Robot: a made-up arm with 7 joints.
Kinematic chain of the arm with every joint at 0, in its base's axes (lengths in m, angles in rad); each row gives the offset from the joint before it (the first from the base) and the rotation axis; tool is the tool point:
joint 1: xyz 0 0 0.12 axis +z
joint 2: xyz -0.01 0 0.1 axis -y
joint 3: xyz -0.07 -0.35 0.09 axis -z
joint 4: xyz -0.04 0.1 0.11 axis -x
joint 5: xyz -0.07 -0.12 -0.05 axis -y
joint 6: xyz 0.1 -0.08 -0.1 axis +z
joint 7: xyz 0.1 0 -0.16 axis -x
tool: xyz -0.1 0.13 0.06
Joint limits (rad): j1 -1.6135..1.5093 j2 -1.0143..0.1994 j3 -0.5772..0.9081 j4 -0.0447..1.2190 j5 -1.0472..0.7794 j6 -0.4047..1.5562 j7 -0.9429..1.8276
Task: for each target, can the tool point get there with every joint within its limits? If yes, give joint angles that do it. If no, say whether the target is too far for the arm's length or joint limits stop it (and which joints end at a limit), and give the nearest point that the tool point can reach.
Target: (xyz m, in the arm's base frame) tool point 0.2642 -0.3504 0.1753
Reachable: yes | joints 0.6722 -0.6744 -0.1198 0.3817 0.6303 0.6943 0.8017
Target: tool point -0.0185 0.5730 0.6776
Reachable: no: joint limits stop it (at a limit: joint 1, joint 3, joint 4, joint 5, joint 6) | nearest point -0.1291 0.4713 0.5910 | short by 0.173 m
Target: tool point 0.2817 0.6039 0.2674
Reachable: no: joint limits stop it (at a limit: joint 1, joint 3, joint 4, joint 5, joint 6, joint 7) | nearest point 0.4054 0.3382 0.2480 | short by 0.294 m
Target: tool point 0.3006 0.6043 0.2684
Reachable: no: joint limits stop it (at a limit: joint 1, joint 3, joint 4, joint 5, joint 6, joint 7) | nearest point 0.4054 0.3382 0.2485 | short by 0.287 m
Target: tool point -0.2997 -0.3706 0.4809
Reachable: yes | joints -0.5861 -0.7348 0.1890 0.7589 -0.3380 0.8631 -0.6779
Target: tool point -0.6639 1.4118 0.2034
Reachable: no: too far | nearest point -0.4646 0.6144 0.3316 | short by 0.832 m
